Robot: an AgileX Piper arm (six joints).
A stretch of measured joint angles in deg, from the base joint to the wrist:
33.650, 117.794, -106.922, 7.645, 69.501, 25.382
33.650, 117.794, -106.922, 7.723, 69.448, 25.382
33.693, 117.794, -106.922, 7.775, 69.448, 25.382
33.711, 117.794, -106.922, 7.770, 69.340, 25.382
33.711, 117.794, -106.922, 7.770, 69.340, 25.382
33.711, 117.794, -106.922, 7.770, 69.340, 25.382
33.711, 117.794, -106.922, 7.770, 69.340, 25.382
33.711, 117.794, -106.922, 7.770, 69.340, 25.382
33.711, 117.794, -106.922, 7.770, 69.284, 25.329
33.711, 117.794, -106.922, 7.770, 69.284, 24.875
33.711, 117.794, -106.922, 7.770, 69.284, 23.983
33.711, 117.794, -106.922, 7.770, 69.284, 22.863
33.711, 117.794, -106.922, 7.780, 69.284, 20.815
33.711, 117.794, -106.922, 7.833, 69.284, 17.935
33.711, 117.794, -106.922, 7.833, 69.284, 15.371
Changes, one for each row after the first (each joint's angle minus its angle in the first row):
0.000, 0.000, 0.000, 0.078, -0.053, 0.000
0.043, 0.000, 0.000, 0.130, -0.053, 0.000
0.061, 0.000, 0.000, 0.125, -0.161, 0.000
0.061, 0.000, 0.000, 0.125, -0.161, 0.000
0.061, 0.000, 0.000, 0.125, -0.161, 0.000
0.061, 0.000, 0.000, 0.125, -0.161, 0.000
0.061, 0.000, 0.000, 0.125, -0.161, 0.000
0.061, 0.000, 0.000, 0.125, -0.217, -0.053
0.061, 0.000, 0.000, 0.125, -0.217, -0.507
0.061, 0.000, 0.000, 0.125, -0.217, -1.399
0.061, 0.000, 0.000, 0.125, -0.217, -2.519
0.061, 0.000, 0.000, 0.135, -0.217, -4.567
0.061, 0.000, 0.000, 0.188, -0.217, -7.447
0.061, 0.000, 0.000, 0.188, -0.217, -10.011

